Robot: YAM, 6 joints.
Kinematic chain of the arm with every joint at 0, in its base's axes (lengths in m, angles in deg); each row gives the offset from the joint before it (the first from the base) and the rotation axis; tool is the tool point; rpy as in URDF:
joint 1: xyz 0 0 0.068 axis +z
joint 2: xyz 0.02 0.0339 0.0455 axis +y
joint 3: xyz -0.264 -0.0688 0 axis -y
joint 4: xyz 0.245 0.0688 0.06 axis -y
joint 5: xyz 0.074 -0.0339 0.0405 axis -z
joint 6: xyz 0.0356 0 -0.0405 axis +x
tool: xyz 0 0 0 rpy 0 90 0
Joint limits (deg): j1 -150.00..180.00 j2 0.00..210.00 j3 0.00..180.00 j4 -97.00..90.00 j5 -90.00..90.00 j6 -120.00..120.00
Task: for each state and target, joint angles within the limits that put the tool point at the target. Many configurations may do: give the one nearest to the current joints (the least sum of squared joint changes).
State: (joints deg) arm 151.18 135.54 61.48 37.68 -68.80 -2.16
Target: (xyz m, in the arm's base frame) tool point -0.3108 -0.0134 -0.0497
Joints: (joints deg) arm 176.28 142.41 47.31 34.43 -70.46 -2.16
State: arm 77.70 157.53 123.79 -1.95 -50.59 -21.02
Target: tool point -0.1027 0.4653 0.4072
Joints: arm 98.84 117.19 119.49 -9.01 -57.45 -21.02
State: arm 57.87 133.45 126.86 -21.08 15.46 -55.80
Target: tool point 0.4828 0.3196 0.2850
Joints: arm 34.45 141.51 136.86 -12.94 15.65 -55.80
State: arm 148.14 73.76 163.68 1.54 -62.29 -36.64
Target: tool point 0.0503 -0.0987 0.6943
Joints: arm 134.71 70.22 157.38 -4.92 -71.19 -36.64
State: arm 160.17 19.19 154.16 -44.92 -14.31 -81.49
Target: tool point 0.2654 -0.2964 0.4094
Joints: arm 133.34 9.91 139.16 -63.20 -17.03 -81.49
